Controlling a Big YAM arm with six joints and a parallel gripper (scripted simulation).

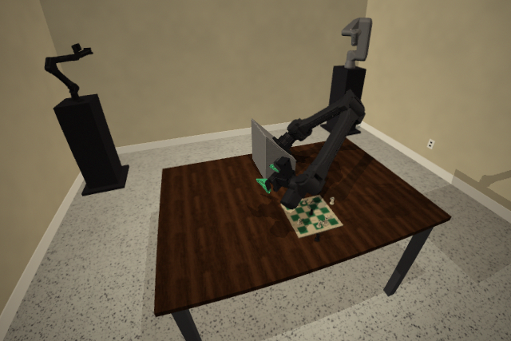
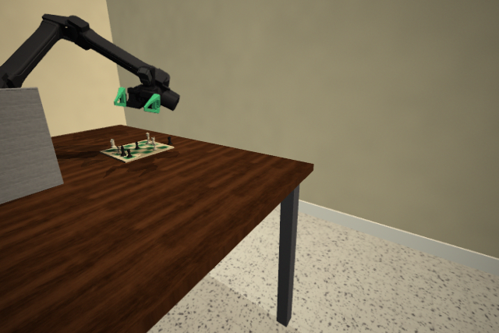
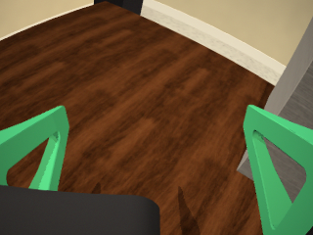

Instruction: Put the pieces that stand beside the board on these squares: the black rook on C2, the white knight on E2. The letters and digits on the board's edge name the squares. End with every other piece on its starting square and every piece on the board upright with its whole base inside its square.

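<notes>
Now: the black rook 250 mm ahead of my hand, 200 mm below it and 140 mm to the left of it. Also, from my hand: green-and-cream chessboard 210 mm below, 190 mm to the left, 110 mm ahead; then white knight 330 mm to the left, 200 mm below, 80 mm ahead.
</notes>
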